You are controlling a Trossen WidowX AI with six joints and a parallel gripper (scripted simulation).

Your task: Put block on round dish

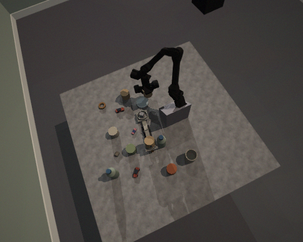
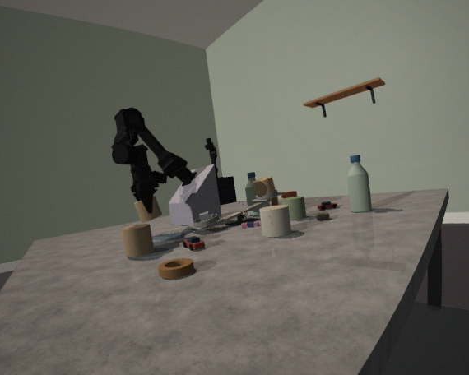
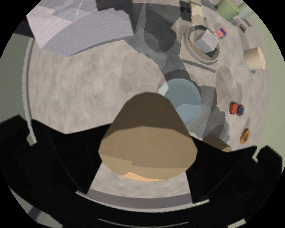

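Now: the grey block 12 cm ahead of my gripper tip, 13 cm to the left of it and 4 cm below it. Round my gripper tip: tan cup (18 cm ahead, 39 cm to the left, 3 cm above); then cream cylinder (38 cm ahead, 14 cm to the left, 4 cm below); then round pale-blue dish (7 cm ahead, 1 cm to the left, 8 cm below).
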